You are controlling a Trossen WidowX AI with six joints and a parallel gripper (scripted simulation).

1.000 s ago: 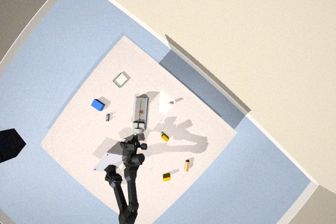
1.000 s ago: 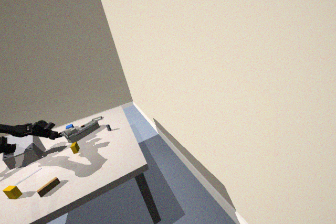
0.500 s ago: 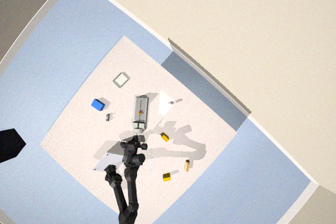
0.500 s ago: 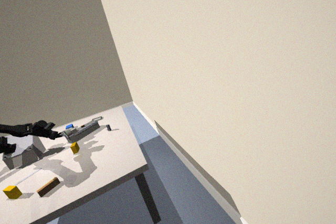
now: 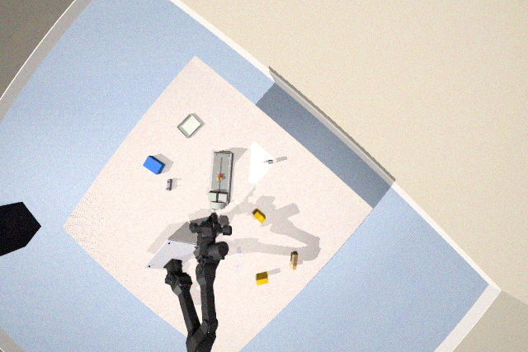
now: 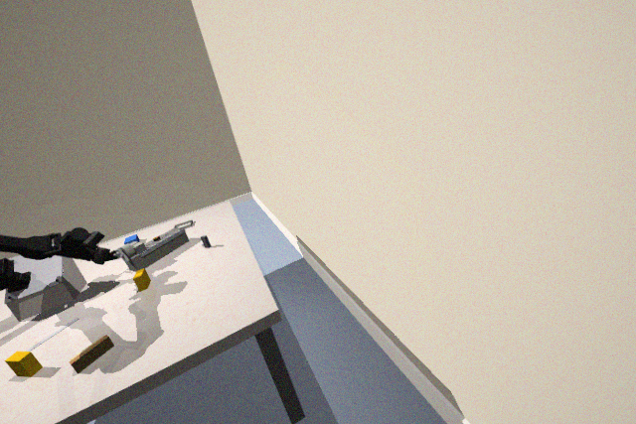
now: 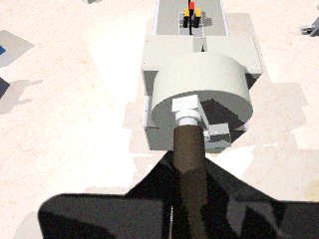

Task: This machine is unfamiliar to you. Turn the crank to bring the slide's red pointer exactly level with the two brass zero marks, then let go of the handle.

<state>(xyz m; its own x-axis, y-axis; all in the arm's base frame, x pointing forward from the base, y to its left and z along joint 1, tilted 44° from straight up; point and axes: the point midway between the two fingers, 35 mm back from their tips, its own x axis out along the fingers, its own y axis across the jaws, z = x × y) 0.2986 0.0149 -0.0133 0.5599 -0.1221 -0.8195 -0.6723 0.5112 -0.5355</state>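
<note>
Right now the crank is 2 cm above my gripper tip. Round my gripper tip: blue block (9 cm behind, 40 cm to the left, 7 cm below); then dark brown crank handle (1 cm behind, 1 cm to the right, 3 cm above); then red pointer (14 cm ahead, 11 cm to the left, 1 cm below).
</note>
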